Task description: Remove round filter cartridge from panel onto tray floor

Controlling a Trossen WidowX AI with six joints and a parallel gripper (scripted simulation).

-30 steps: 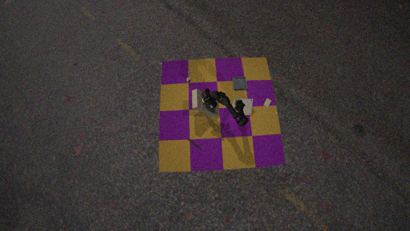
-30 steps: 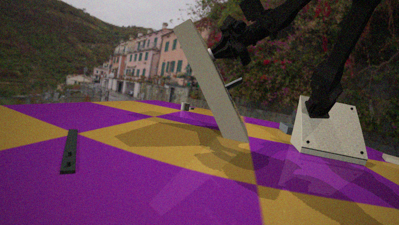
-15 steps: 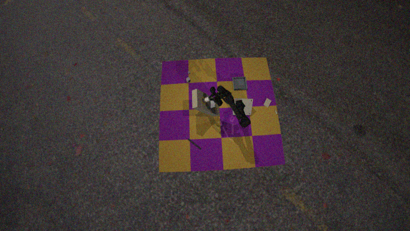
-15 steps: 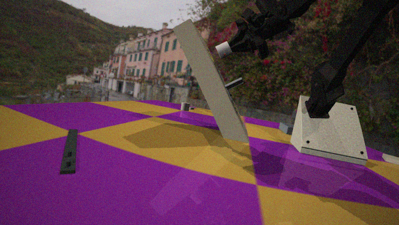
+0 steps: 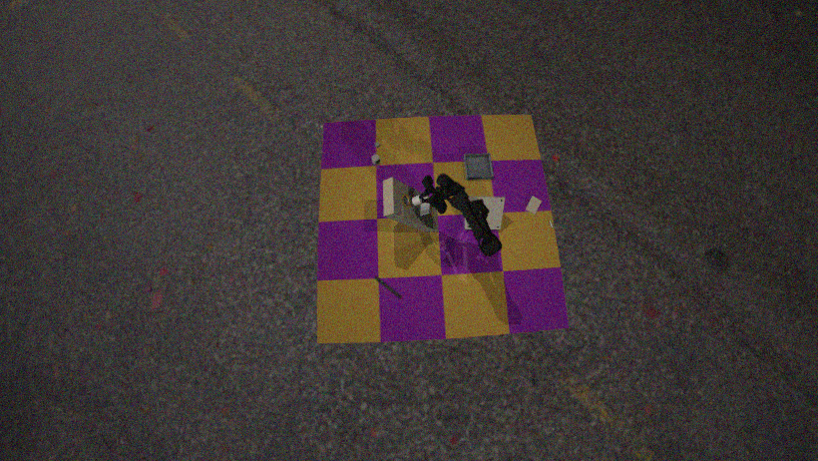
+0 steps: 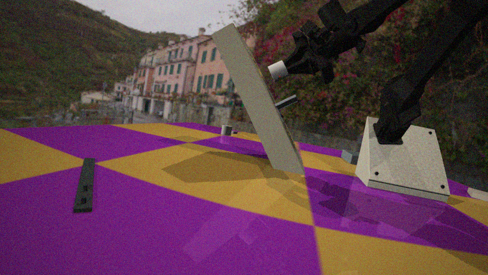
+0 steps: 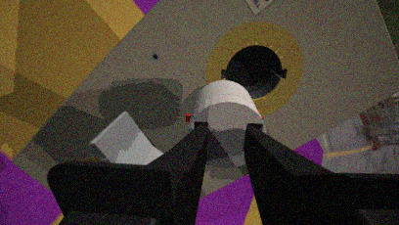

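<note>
My gripper tip is 1 cm short of the round filter cartridge and 1 cm above it. Also, from my gripper tip: small beige block: 64 cm behind, 23 cm below, 2 cm to the left; then grey square tray: 38 cm behind, 25 cm to the right, 23 cm below; then beige service panel: 9 cm below, 3 cm ahead.
</note>
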